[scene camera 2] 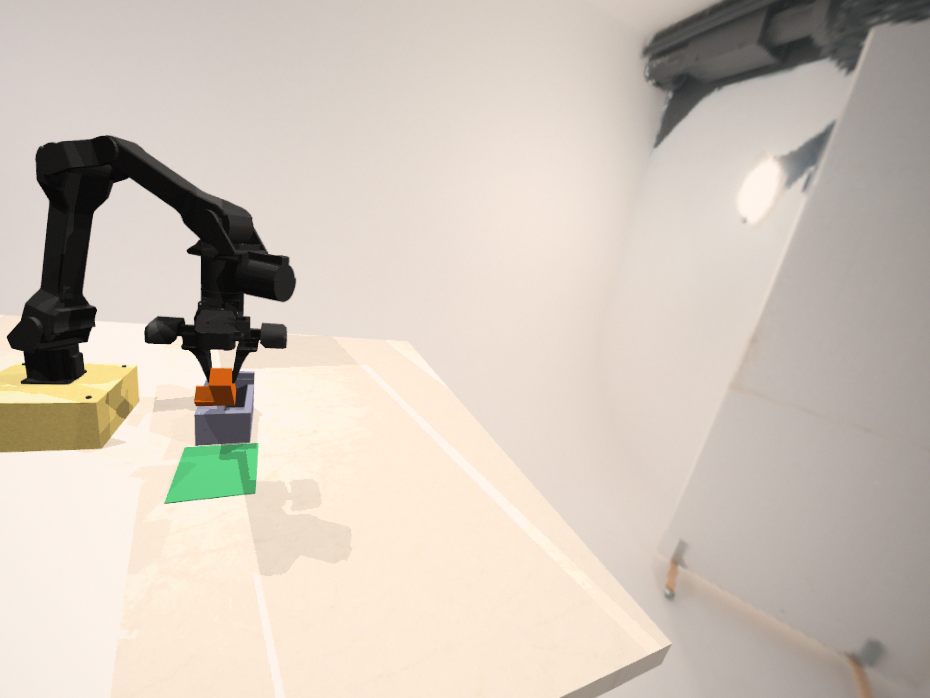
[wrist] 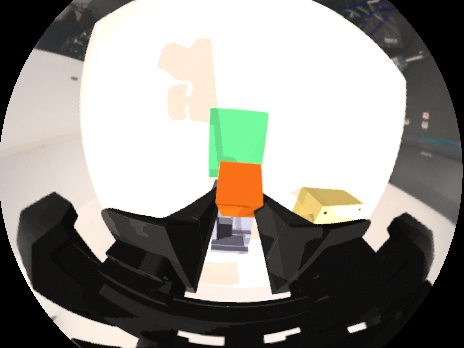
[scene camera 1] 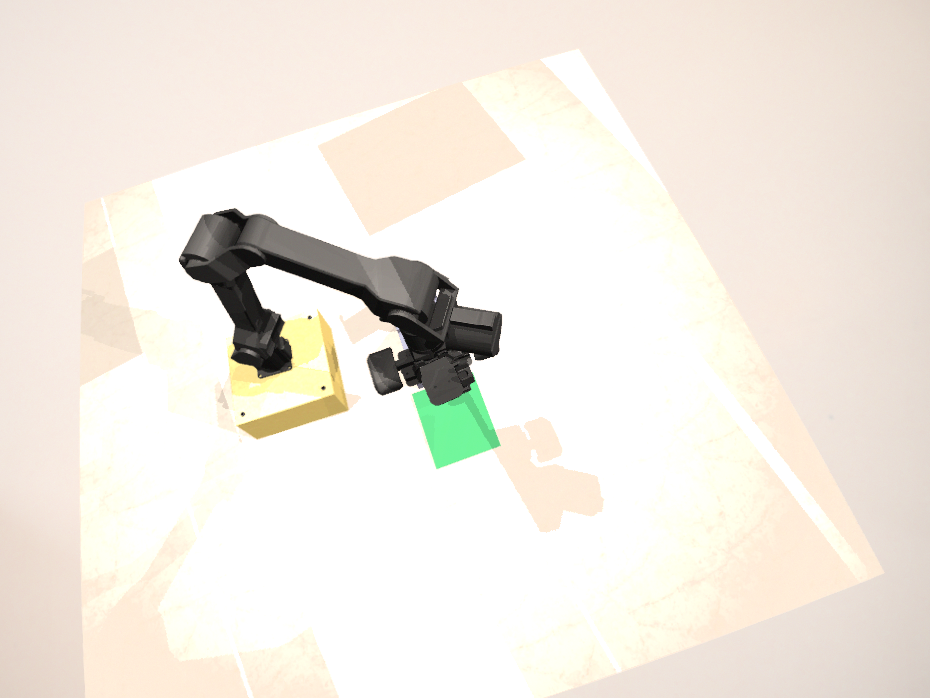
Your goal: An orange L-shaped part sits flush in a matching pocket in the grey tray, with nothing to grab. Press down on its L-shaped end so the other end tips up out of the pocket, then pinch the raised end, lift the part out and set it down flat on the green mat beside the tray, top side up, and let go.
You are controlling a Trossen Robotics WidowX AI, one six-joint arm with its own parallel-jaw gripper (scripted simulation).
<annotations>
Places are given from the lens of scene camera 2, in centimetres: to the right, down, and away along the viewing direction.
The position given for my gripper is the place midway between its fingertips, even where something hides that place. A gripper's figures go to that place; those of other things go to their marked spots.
my gripper point(scene camera 2: 222, 382): -40, 6, 60
orange L-shaped part point(scene camera 2: 220, 392): -40, 7, 60
green mat point(scene camera 2: 204, 472): -44, 21, 60
</annotations>
